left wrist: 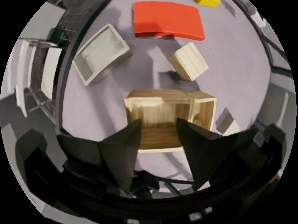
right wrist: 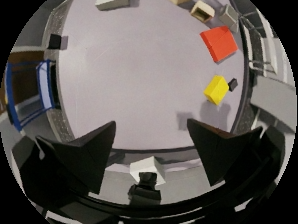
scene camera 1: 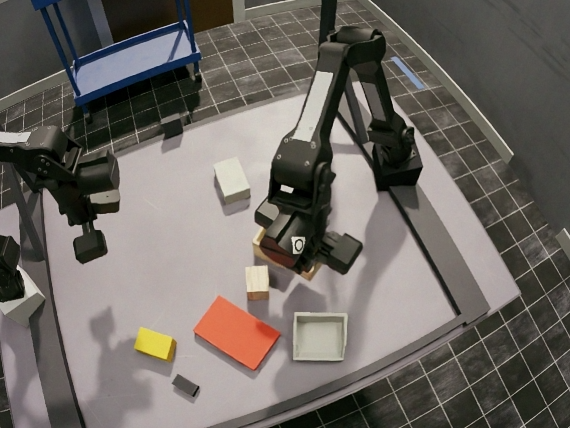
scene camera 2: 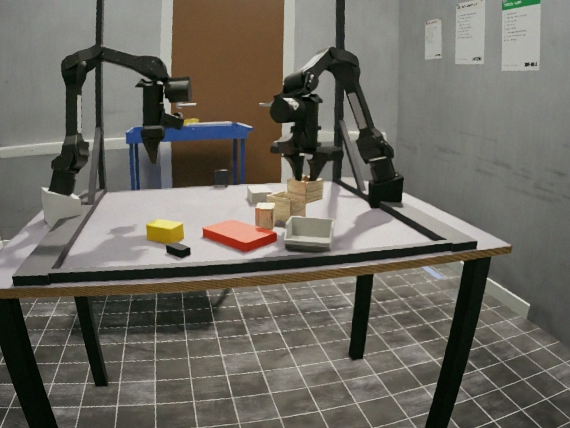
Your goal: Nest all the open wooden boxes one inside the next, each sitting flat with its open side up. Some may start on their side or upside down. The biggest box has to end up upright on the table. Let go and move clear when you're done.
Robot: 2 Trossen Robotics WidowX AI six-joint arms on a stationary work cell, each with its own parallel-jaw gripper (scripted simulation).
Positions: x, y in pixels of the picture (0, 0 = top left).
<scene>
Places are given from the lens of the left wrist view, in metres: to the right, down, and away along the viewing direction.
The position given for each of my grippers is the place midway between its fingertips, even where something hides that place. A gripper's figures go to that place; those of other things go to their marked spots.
my left gripper (left wrist: 159, 122): 0.01, 0.01, 0.10
wooden box (left wrist: 156, 107): 0.01, 0.00, 0.13
wooden box (left wrist: 188, 63): 0.06, -0.07, 0.12
flat red block (left wrist: 184, 26): 0.07, -0.17, 0.11
</scene>
